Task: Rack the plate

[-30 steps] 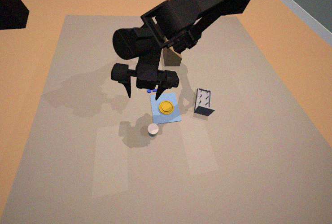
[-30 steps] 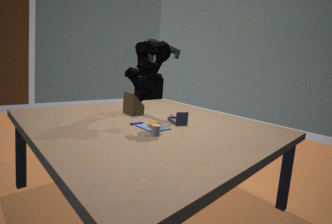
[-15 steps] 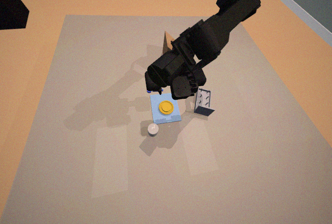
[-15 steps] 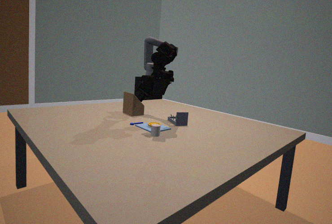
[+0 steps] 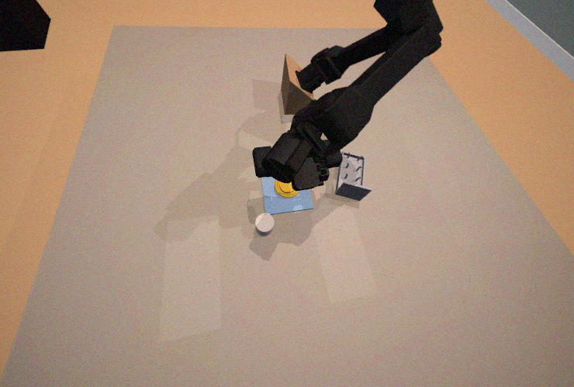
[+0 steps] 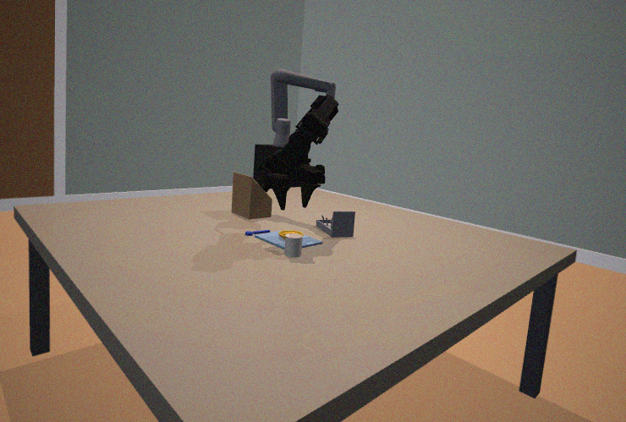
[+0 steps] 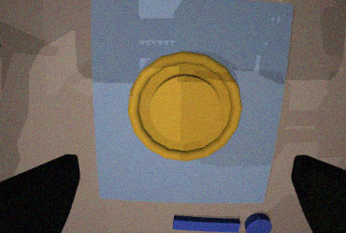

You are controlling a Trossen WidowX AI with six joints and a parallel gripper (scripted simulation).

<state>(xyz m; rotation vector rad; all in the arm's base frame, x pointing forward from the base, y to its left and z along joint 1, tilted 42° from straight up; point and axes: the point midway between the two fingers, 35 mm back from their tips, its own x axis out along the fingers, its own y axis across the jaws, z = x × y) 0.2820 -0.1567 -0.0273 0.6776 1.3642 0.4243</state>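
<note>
My gripper tip is 8 cm above the yellow plate. From my gripper tip the other things lie so: light blue mat (1 cm behind, 9 cm below); then blue spoon (11 cm behind, 3 cm to the right, 9 cm below); then cup (8 cm ahead, 9 cm to the right, 7 cm below).
</note>
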